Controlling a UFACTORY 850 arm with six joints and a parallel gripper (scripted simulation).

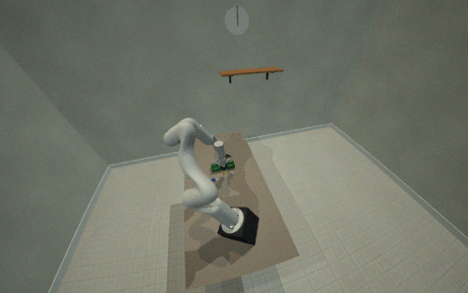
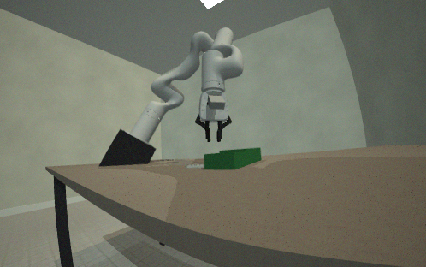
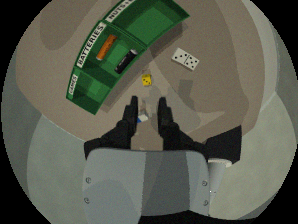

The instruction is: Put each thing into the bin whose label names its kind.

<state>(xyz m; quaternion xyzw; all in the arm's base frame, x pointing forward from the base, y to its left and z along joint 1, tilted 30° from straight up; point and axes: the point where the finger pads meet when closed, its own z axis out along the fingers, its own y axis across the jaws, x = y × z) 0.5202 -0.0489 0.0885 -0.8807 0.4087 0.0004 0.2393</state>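
My gripper is now 90 mm above the yellow die. From my hand the other things lie so: white domino 90 mm below, 80 mm to the right, 20 mm behind; orange battery 100 mm ahead, 80 mm below; black battery 80 mm below, 50 mm ahead.
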